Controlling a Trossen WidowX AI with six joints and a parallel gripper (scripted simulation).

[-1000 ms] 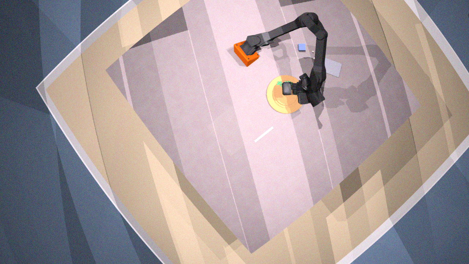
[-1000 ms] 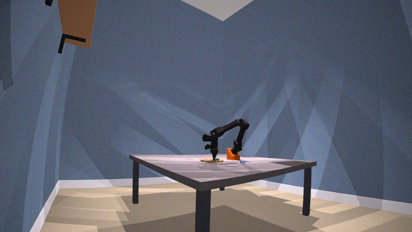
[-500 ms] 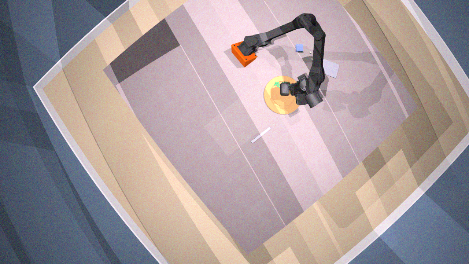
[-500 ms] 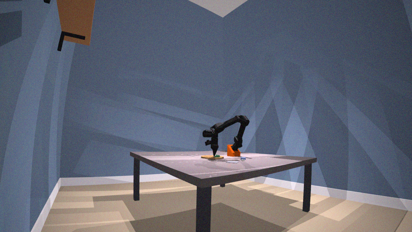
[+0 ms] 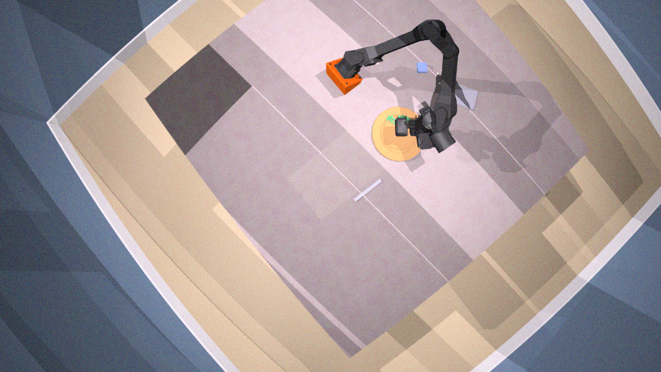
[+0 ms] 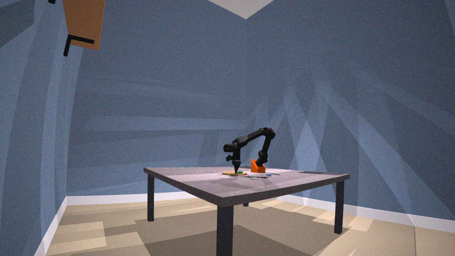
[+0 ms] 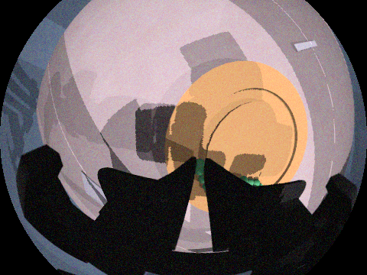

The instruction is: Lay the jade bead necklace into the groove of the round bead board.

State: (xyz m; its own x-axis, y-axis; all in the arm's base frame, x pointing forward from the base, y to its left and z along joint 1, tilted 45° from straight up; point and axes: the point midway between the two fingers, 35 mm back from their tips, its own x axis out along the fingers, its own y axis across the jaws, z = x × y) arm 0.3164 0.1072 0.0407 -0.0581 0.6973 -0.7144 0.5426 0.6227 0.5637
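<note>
Right now my gripper tip is 3 cm past the round tan bead board, 6 cm to the left of it and 1 cm above it. The rest, counted from my gripper tip: white strip 8 cm ahead, 27 cm to the right, 2 cm below; pale square sheet 1 cm behind, 24 cm to the left, 2 cm below; blue cube 19 cm behind, 17 cm to the left, 1 cm below.
</note>
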